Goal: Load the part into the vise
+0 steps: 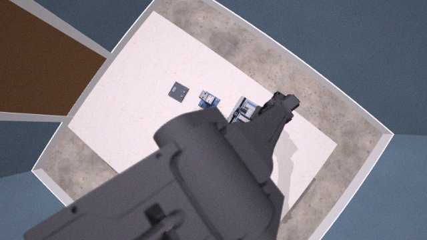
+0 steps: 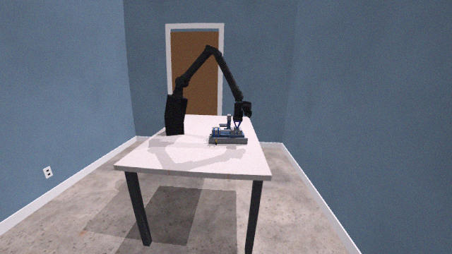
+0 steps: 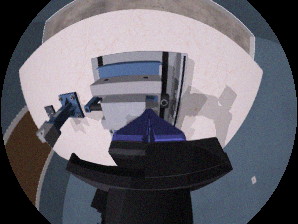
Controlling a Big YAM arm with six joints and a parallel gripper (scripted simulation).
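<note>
The part lies 3 cm to the left of my hand and 2 cm below it. Also, from my hand: dark square plate: 45 cm to the left, 11 cm below, 4 cm behind.
</note>
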